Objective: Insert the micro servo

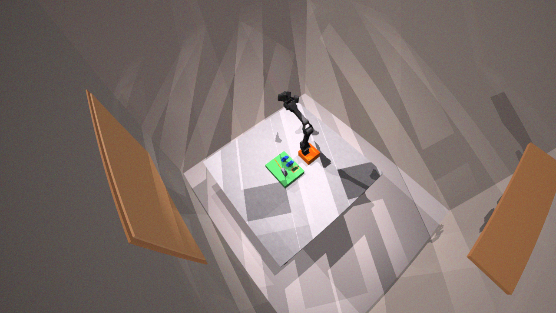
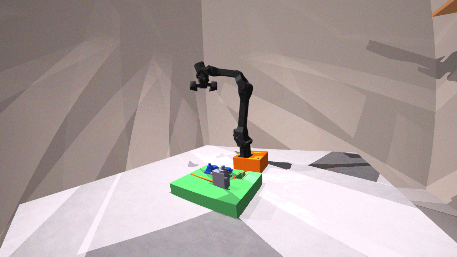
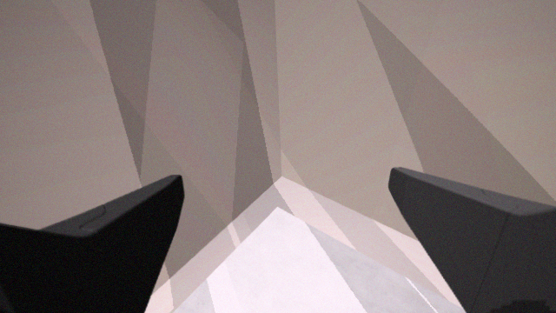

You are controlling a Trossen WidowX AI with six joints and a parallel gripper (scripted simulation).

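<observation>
Now: the green deck 470 mm below my gripper tip, 400 mm to the left of it and 390 mm ahead of it.
</observation>
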